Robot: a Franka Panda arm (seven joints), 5 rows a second.
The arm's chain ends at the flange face. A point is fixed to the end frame.
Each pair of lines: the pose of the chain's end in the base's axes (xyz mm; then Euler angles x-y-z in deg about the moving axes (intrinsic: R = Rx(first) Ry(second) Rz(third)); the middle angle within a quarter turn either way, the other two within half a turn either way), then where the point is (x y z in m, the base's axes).
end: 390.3 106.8 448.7 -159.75 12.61 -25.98
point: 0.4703 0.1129 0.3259
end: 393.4 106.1 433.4 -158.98 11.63 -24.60
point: 0.4705 0.1133 0.3088
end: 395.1 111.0 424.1 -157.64 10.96 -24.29
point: 0.4706 0.1212 0.2987
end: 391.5 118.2 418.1 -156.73 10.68 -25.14
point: 0.4669 0.1312 0.2929
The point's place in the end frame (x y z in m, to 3 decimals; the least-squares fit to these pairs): 0.031 0.056 0.132
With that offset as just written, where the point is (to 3 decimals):
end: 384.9 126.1 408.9 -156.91 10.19 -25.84
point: 0.460 0.139 0.283
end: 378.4 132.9 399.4 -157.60 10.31 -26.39
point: 0.454 0.145 0.274
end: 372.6 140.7 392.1 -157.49 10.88 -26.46
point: 0.449 0.153 0.268
